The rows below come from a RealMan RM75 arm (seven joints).
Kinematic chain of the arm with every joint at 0, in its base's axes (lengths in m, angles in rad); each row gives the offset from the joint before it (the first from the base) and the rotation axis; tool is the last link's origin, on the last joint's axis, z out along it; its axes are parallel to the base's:
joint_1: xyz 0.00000 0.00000 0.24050 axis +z
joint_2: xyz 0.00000 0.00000 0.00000 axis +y
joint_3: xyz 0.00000 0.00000 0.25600 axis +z
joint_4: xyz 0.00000 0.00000 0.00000 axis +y
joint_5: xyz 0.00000 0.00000 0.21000 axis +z
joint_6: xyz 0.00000 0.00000 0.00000 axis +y
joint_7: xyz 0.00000 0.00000 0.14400 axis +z
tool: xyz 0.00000 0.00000 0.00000
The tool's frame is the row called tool.
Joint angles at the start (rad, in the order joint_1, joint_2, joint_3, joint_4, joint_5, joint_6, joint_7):
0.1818 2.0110 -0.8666 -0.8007 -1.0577 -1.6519 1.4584
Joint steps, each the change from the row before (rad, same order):
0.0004 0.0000 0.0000 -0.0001 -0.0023 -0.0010 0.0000
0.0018 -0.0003 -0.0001 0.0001 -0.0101 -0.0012 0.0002
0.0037 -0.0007 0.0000 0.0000 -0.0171 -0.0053 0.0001
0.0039 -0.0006 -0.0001 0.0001 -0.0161 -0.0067 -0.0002
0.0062 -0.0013 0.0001 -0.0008 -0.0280 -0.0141 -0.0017
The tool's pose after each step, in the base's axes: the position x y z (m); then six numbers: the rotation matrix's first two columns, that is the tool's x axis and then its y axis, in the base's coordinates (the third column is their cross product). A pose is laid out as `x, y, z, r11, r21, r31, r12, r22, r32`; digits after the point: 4 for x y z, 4 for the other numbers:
0.2765, 0.2815, 0.1197, 0.3351, -0.0162, -0.9420, -0.6258, -0.7513, -0.2097
0.2763, 0.2817, 0.1184, 0.3417, -0.0229, -0.9395, -0.6231, -0.7539, -0.2082
0.2755, 0.2819, 0.1162, 0.3530, -0.0334, -0.9350, -0.6157, -0.7608, -0.2052
0.2745, 0.2820, 0.1140, 0.3635, -0.0428, -0.9306, -0.6071, -0.7686, -0.2019
0.2728, 0.2816, 0.1106, 0.3833, -0.0569, -0.9219, -0.5898, -0.7832, -0.1969

